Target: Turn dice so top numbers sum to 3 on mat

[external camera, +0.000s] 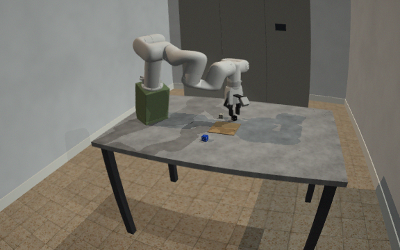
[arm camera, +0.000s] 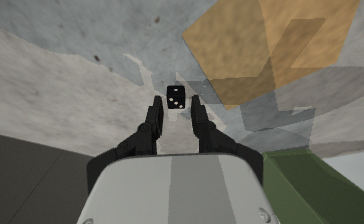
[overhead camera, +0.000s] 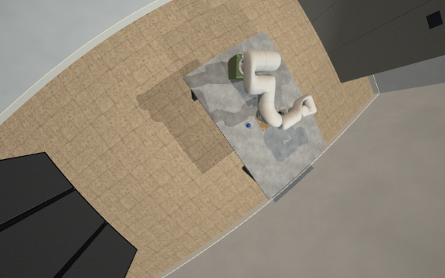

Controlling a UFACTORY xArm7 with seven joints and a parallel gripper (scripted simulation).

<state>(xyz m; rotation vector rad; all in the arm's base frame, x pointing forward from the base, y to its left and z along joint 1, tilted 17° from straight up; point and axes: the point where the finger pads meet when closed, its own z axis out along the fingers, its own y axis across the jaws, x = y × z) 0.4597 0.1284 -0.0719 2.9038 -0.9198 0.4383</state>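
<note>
My gripper is now 4 cm above the black die. Round my hand: tan mat: 2 cm behind, 12 cm to the right, 5 cm below; white die: 8 cm behind, 1 cm to the left, 4 cm below; blue die: 6 cm behind, 27 cm to the right, 4 cm below.
</note>
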